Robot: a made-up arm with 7 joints. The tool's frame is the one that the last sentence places. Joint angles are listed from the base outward.
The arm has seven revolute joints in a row. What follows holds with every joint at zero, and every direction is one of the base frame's.
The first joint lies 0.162 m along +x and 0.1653 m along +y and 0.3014 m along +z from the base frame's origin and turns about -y.
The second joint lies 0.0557 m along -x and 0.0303 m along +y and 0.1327 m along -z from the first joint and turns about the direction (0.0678, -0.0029, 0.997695).
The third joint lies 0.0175 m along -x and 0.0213 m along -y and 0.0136 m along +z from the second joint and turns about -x.
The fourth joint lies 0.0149 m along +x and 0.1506 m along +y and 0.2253 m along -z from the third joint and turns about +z.
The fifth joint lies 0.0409 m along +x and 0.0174 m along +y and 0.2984 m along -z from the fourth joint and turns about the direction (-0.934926, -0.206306, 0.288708).
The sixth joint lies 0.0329 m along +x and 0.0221 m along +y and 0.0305 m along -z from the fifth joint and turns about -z.
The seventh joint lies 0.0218 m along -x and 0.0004 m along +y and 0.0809 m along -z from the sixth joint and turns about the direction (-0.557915, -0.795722, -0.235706).
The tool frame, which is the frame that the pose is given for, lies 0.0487 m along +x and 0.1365 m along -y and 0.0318 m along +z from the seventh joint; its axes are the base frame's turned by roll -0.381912, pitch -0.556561 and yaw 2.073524 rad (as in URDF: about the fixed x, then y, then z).
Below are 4 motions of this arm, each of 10 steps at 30 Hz.
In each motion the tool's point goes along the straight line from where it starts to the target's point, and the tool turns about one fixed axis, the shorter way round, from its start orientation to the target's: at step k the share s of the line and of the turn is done. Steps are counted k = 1, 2, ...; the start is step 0. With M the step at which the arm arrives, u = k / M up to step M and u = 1 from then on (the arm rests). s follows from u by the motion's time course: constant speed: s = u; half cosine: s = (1 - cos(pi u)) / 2; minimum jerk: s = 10 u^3 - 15 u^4 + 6 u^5.
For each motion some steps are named. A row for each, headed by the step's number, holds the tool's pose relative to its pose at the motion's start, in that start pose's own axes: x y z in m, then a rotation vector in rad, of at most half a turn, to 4 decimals.
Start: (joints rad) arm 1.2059 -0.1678 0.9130 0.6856 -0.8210 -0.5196 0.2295
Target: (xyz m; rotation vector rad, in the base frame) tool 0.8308 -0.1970 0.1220 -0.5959 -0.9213 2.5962
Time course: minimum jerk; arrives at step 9
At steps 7, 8, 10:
7: -0.0376 -0.0817 0.0213 -0.0757 -0.0928 0.1267
8: -0.0403 -0.0874 0.0228 -0.0810 -0.0993 0.1356
10: -0.0407 -0.0884 0.0231 -0.0820 -0.1005 0.1372

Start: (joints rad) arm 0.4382 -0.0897 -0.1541 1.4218 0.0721 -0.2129 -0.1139
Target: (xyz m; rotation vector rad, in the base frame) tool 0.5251 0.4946 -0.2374 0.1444 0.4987 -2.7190
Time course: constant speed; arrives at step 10
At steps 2, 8, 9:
2: 0.0036 0.0035 0.0089 -0.0253 0.0627 -0.0076
8: 0.0146 0.0141 0.0358 -0.1013 0.2509 -0.0305
9: 0.0164 0.0159 0.0403 -0.1140 0.2823 -0.0343

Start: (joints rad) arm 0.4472 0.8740 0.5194 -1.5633 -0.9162 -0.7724 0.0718
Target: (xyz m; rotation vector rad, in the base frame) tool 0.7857 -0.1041 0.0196 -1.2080 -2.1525 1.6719
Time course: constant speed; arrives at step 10
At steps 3, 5, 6, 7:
3: -0.0563 -0.0753 -0.0028 -0.0663 0.0404 0.1028
5: -0.0939 -0.1256 -0.0047 -0.1106 0.0673 0.1713
6: -0.1127 -0.1507 -0.0057 -0.1327 0.0808 0.2055
7: -0.1315 -0.1758 -0.0066 -0.1548 0.0943 0.2398

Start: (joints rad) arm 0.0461 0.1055 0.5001 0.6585 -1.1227 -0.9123 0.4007
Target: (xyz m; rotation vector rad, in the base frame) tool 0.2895 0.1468 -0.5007 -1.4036 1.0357 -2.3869
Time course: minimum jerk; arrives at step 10
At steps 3, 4, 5, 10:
3: -0.0066 -0.0058 -0.0039 0.0373 -0.0452 0.0220
4: -0.0129 -0.0112 -0.0075 0.0726 -0.0880 0.0429
5: -0.0204 -0.0177 -0.0118 0.1143 -0.1386 0.0675
10: -0.0407 -0.0353 -0.0236 0.2287 -0.2772 0.1351

